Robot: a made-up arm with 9 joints. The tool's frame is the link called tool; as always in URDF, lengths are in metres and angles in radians.
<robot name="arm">
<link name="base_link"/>
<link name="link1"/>
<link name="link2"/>
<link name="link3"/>
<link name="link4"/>
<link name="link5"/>
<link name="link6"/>
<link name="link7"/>
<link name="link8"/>
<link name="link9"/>
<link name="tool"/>
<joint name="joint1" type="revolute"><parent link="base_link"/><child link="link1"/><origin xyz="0.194 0.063 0.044" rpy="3.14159 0 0"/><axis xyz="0 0 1"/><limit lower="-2.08" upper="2.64" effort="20" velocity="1.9"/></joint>
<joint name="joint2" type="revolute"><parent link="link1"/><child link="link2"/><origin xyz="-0.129 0.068 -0.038" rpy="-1.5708 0 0"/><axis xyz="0 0 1"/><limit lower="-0.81" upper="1.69" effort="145" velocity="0.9"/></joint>
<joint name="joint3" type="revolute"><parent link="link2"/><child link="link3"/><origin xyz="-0.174 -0.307 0.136" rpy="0.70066 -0.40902 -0.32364"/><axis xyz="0 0 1"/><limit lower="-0.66" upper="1.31" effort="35" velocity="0.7"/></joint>
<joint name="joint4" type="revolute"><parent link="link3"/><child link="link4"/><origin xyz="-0.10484 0.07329 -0.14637" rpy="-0.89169 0.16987 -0.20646"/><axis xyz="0 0 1"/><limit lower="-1.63" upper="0.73" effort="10" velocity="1.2"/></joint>
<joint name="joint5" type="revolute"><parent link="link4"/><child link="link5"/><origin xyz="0.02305 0.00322 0.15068" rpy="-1.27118 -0.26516 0.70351"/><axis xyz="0 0 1"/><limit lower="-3.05" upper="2.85" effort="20" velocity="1.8"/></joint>
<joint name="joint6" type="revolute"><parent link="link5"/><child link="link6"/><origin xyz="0.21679 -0.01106 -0.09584" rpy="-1.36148 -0.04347 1.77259"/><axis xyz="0 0 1"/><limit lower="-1.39" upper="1.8" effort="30" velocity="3.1"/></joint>
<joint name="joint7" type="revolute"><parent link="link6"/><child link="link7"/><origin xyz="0.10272 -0.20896 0.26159" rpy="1.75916 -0.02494 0.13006"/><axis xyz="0 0 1"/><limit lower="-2.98" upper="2.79" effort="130" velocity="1.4"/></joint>
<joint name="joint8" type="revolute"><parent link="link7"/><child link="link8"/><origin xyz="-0.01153 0.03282 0.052" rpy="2.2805 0.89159 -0.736"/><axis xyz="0 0 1"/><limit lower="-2.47" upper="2.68" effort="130" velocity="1"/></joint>
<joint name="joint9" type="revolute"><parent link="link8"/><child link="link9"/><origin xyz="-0.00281 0.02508 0.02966" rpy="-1.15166 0.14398 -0.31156"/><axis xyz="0 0 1"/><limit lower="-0.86" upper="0.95" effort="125" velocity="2.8"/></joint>
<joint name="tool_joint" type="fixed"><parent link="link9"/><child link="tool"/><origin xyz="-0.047 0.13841 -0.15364" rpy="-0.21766 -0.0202 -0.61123"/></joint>
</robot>
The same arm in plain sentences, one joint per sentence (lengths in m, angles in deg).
The arm has nine revolute joints in a row. What follows holds with every joint at zero, and every direction is one of the base frame's. The first joint sits 0.194 m along +x and 0.063 m along +y and 0.044 m along +z from the base frame's origin and rotates about -z, from -119.18 to 151.26 deg. The second joint sits 0.129 m along -x and 0.068 m along -y and 0.038 m along +z from the first joint and rotates about -y, from -46.41 to 96.83 deg. The third joint sits 0.174 m along -x and 0.136 m along -y and 0.307 m along -z from the second joint and rotates about the direction (-0.49327, -0.701358, -0.514569), from -37.82 to 75.06 deg. The fourth joint sits 0.019 m along -x and 0.101 m along +y and 0.165 m along +z from the third joint and rotates about the direction (-0.0762, -0.976602, 0.2011), from -93.39 to 41.83 deg. The fifth joint sits 0.011 m along +x and 0.15 m along -y and 0.025 m along +z from the fourth joint and rotates about the direction (-0.389618, -0.072203, 0.918142), from -174.75 to 163.29 deg. The sixth joint sits 0.229 m along +x and 0.061 m along -y and 0.012 m along -z from the fifth joint and rotates about the direction (-0.981479, 0.040699, -0.187196), from -79.64 to 103.13 deg. The seventh joint sits 0.295 m along -x and 0.086 m along +y and 0.168 m along +z from the sixth joint and rotates about +z, from -170.74 to 159.86 deg. The eighth joint sits 0.033 m along -x and 0.011 m along -y and 0.052 m along +z from the seventh joint and rotates about the direction (0.207594, -0.888475, -0.409288), from -141.52 to 153.55 deg. The ninth joint sits 0.027 m along +x and 0.028 m along -y and 0.002 m along +z from the eighth joint and rotates about the direction (0.976206, -0.215901, -0.0202), from -49.27 to 54.43 deg. The tool frame, which is the frame that the pose is given for, sits 0.129 m along -x and 0.117 m along +y and 0.121 m along +z from the ninth joint; its axes are the base frame's turned by roll 0, pitch 90 and yaw 0 deg (as in URDF: about the fixed x, then y, then z).
